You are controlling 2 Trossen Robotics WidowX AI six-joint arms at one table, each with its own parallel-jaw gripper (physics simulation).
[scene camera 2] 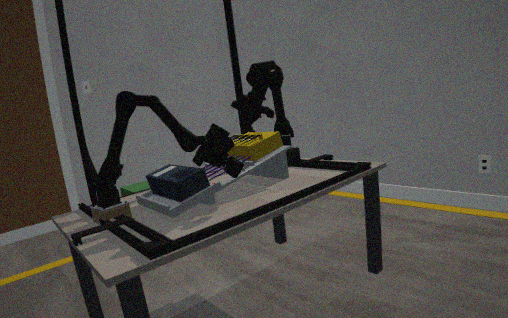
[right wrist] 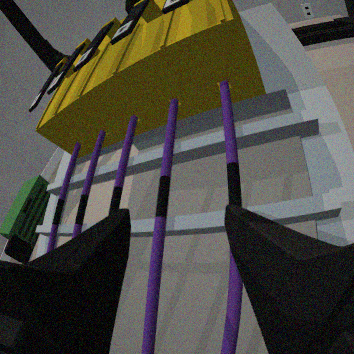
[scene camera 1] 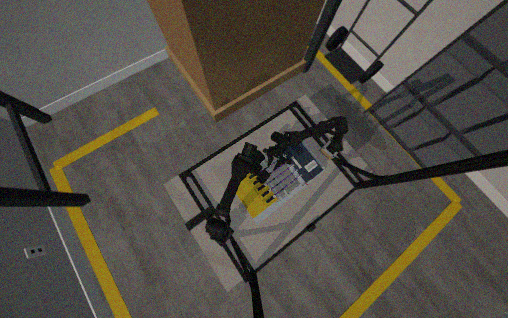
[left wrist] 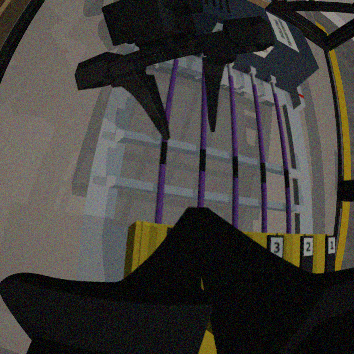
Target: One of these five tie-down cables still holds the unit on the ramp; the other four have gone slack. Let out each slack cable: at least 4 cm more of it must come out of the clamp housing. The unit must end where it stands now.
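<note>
The yellow clamp housing sits on the upper part of the grey ramp. The dark blue unit rests on its lower part. Several purple cables with black bands run between them; which are slack I cannot tell. My left gripper is shut and empty above the housing, hiding part of it. My right gripper is partly open. Its fingers stand on either side of the second cable; one fingertip overlaps the outermost cable in view.
A green block stands beyond the ramp. Thin crossbars span the ramp under the cables. The housing carries number plates 3, 2 and 1. A black frame runs along the table edge. Both arms reach in close together over the ramp.
</note>
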